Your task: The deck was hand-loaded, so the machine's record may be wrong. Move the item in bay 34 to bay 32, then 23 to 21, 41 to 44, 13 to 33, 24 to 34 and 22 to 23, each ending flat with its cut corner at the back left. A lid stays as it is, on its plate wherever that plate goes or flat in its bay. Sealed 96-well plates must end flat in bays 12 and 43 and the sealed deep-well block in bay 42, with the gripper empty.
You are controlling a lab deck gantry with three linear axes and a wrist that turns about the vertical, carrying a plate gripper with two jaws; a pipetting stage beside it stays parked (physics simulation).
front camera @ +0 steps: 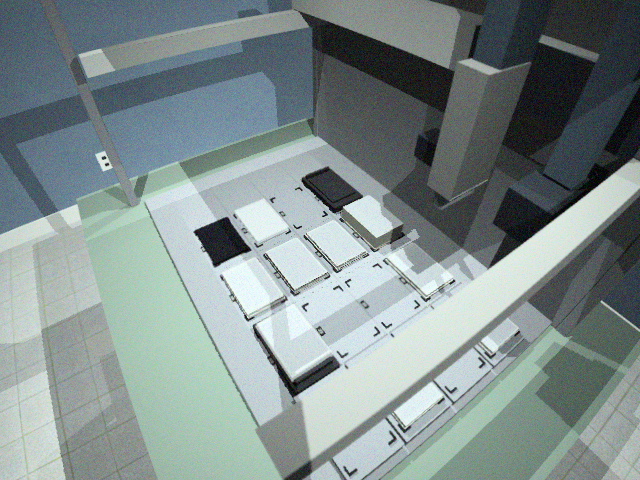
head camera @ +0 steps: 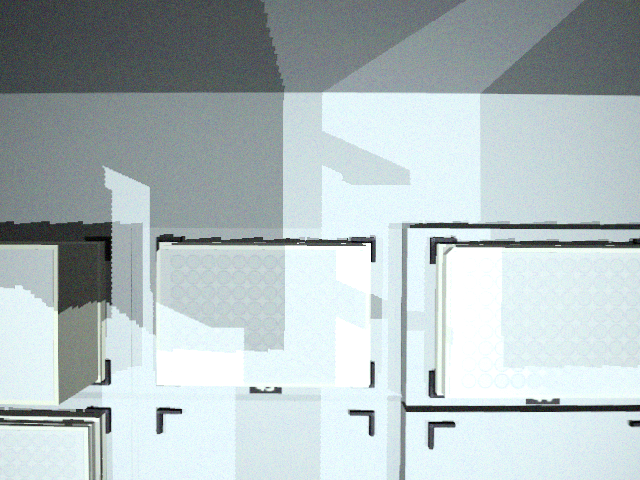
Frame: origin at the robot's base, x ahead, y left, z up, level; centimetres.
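Seen in the pictures: robot's base, origin of its link: (front camera: 195,232).
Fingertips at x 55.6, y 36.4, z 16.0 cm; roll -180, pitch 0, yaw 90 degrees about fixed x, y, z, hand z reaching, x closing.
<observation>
Offsets run from my fingertips to a thing's middle.
A pale plate @(dz -13.8, dx +0.0, dy -0.1 cm) (front camera: 501,334) (head camera: 542,320) lies in bay 44, its cut corner at back left. Pale plates stand in bays 32 @(dz -15.3, dx -32.8, dy -10.7 cm) (front camera: 336,243) (head camera: 41,452), 21 (front camera: 262,221), 22 (front camera: 295,263), 24 (front camera: 417,404), 12 (front camera: 252,286) and 43 @(dz -15.3, dx -16.4, dy +0.0 cm) (front camera: 423,273) (head camera: 310,310). A pale plate @(dz -13.0, dx -16.5, dy -32.0 cm) (front camera: 294,341) stands on a black base in bay 13. The tall deep-well block @(dz -13.9, dx -32.8, dy +0.0 cm) (front camera: 372,219) (head camera: 25,330) stands in bay 42. Bays 23, 33 and 34 hold no plate. The dark gripper body (front camera: 522,211) is above the bay 44 side; the front beam hides its jaws.
A black adapter @(dz -14.4, dx -49.6, dy +0.1 cm) (front camera: 330,187) without a plate lies in bay 41, and a black item @(dz -15.6, dx -49.2, dy -32.1 cm) (front camera: 222,240) in bay 11. Bay 31 holds nothing. The pale front beam (front camera: 465,310) crosses the front view. The grey pipetting stage (front camera: 470,134) hangs at the back right.
</observation>
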